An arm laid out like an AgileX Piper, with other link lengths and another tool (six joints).
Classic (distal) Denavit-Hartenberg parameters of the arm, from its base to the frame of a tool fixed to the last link. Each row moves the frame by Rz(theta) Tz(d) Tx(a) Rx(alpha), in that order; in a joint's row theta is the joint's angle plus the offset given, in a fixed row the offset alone. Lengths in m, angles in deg.
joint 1: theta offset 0; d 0.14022; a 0; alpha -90
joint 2: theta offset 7.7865; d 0; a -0.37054; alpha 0
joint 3: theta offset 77.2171; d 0; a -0.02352; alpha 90
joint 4: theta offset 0; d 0.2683; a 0; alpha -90
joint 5: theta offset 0; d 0; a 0; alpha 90
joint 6: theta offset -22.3; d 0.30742; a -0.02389; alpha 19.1
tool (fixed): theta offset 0; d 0.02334; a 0; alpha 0
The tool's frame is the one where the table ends.
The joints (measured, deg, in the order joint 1, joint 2, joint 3, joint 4, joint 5, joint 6), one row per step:
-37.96, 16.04, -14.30, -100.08, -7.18, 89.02
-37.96, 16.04, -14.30, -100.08, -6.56, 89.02
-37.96, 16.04, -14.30, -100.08, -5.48, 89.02
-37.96, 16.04, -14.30, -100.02, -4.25, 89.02
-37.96, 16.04, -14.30, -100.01, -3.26, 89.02
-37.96, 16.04, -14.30, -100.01, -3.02, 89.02
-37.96, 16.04, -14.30, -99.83, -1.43, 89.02
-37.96, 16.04, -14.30, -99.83, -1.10, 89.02
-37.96, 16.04, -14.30, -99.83, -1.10, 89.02
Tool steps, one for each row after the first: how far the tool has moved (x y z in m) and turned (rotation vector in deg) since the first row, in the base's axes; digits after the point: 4 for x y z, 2 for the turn. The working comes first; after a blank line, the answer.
Tool pose at each row, in the base's axes (x y z in m, rotation vector in deg; the steps are taken from these numbers as rounded here):
0.2283, -0.1181, 0.3641, 11.17, 82.43, -65.56
0.2265, -0.1211, 0.3647, 11.65, 82.34, -66.06
0.2232, -0.1263, 0.3659, 12.49, 82.18, -66.92
0.2194, -0.1322, 0.3672, 13.50, 81.99, -67.86
0.2163, -0.1368, 0.3682, 14.28, 81.83, -68.64
0.2155, -0.1379, 0.3684, 14.47, 81.79, -68.83
0.2102, -0.1453, 0.3701, 15.87, 81.53, -69.96
0.2091, -0.1468, 0.3704, 16.13, 81.47, -70.22
0.2091, -0.1468, 0.3704, 16.13, 81.47, -70.22

-0.0018, -0.0030, 0.0006, -0.04, -0.11, -0.61
-0.0051, -0.0082, 0.0018, -0.11, -0.29, -1.67
-0.0089, -0.0141, 0.0031, -0.14, -0.54, -2.88
-0.0120, -0.0187, 0.0041, -0.20, -0.72, -3.85
-0.0128, -0.0198, 0.0043, -0.21, -0.76, -4.08
-0.0181, -0.0272, 0.0060, -0.16, -1.13, -5.64
-0.0192, -0.0287, 0.0063, -0.18, -1.19, -5.97
-0.0192, -0.0287, 0.0063, -0.18, -1.19, -5.97

